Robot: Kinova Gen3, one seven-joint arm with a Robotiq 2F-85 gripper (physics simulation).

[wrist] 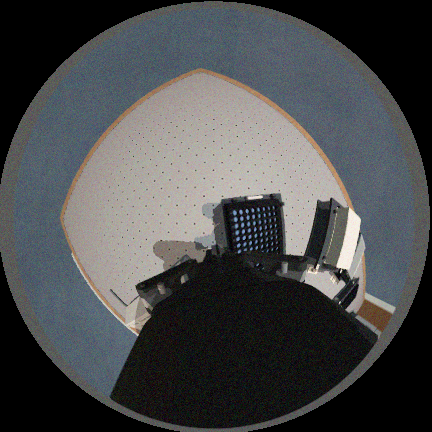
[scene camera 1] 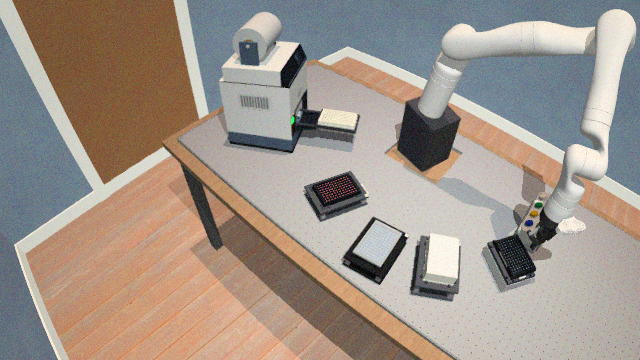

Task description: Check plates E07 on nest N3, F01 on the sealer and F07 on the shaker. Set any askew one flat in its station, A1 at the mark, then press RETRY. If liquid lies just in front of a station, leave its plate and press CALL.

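Frame: origin at the arm's base, x ahead, y left, z up, level; metres.
Seen in the pictures: gripper, fingertip midpoint: (wrist: 216, 251) (scene camera 1: 533, 249); arm's base at its link origin: (scene camera 1: 430, 108).
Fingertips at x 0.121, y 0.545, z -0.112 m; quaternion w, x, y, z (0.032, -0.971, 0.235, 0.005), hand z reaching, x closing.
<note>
Pixels of each thing's middle, then the offset from my fingertips to it. "*": a spot on its surface instead.
- black plate with blue wells, body centre: (wrist: 257, 243) (scene camera 1: 514, 255) dx +0.053, dy -0.031, dz -0.015 m
- button box at a spot on its surface: (scene camera 1: 524, 235) * dx -0.061, dy -0.048, dz -0.039 m
- cream plate at the middle of its body: (scene camera 1: 338, 118) dx +0.092, dy -0.772, dz +0.022 m
- sealer at the middle of its body: (scene camera 1: 265, 79) dx +0.251, dy -0.983, dz +0.146 m
- tall white plate at the middle of its body: (scene camera 1: 441, 259) (wrist: 344, 239) dx +0.235, dy -0.177, dz -0.007 m
- dark station at the middle of its body: (scene camera 1: 437, 267) (wrist: 331, 237) dx +0.235, dy -0.177, dz -0.050 m
- pale blue plate at the middle of its body: (scene camera 1: 378, 242) (wrist: 356, 257) dx +0.320, dy -0.335, dz -0.026 m
- black station at the middle of its body: (scene camera 1: 376, 249) dx +0.320, dy -0.335, dz -0.057 m
- plate with red wells, body centre: (scene camera 1: 336, 189) (wrist: 348, 299) dx +0.277, dy -0.559, dz -0.035 m
- grey station at the middle of its body: (scene camera 1: 336, 194) (wrist: 345, 296) dx +0.278, dy -0.560, dz -0.060 m
My gripper (scene camera 1: 534, 246) (wrist: 216, 251) is shut and empty, low beside the black plate with blue wells (scene camera 1: 513, 256) (wrist: 254, 227), which sits on a grey station (scene camera 1: 495, 270) (wrist: 220, 232); its near end is hidden in the wrist view. The button box (scene camera 1: 524, 235) has green (scene camera 1: 538, 205), yellow (scene camera 1: 534, 213) and blue (scene camera 1: 529, 223) buttons; it stands right by the gripper. A cream plate (scene camera 1: 338, 119) lies on the extended tray of the sealer (scene camera 1: 257, 110), which shows a green light. Plate and button labels are unreadable. I cannot tell whether any liquid lies before a station.
A tall white plate (scene camera 1: 442, 257) (wrist: 349, 239) stands on a dark station (scene camera 1: 419, 282). A pale blue plate (scene camera 1: 381, 242) lies on a black station (scene camera 1: 356, 260). A plate with red wells (scene camera 1: 337, 189) sits on a grey station (scene camera 1: 325, 211). The arm's black pedestal (scene camera 1: 427, 142) stands behind.
</note>
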